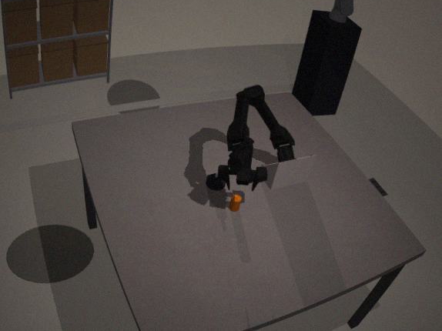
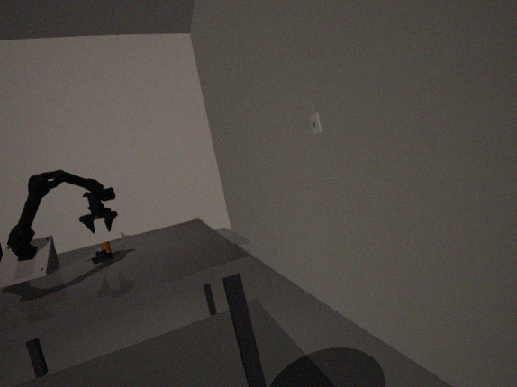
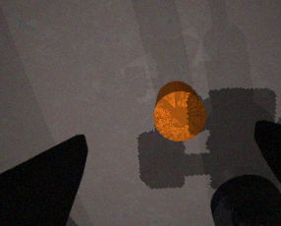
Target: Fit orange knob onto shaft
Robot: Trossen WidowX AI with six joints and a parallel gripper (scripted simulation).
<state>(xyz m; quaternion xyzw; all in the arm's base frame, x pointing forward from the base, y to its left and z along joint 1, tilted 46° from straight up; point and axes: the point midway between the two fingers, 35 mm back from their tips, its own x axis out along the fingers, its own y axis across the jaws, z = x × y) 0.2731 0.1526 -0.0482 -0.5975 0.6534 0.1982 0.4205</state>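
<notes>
The orange knob lies 10 mm to the right of my gripper tip and 70 mm below it. From my gripper tip the other things lie so: round black pedestal: 40 mm ahead, 160 mm to the right, 80 mm below.
</notes>
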